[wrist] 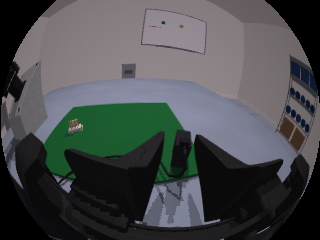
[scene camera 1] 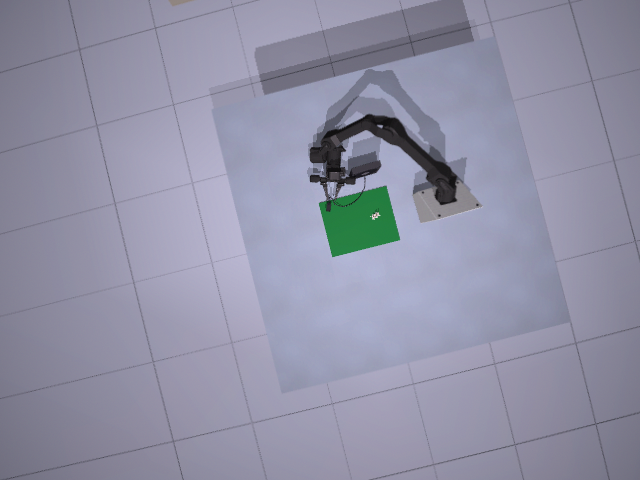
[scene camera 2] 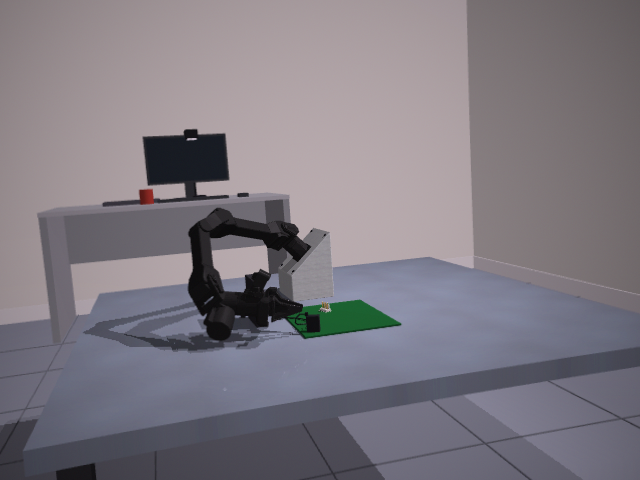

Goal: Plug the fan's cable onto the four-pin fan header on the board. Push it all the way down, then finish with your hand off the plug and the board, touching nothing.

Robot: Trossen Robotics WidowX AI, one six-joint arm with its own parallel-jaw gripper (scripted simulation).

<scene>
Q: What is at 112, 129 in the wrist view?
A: A green board.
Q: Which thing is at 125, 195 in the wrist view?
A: My gripper.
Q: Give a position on a green board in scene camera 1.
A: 351, 228
</scene>
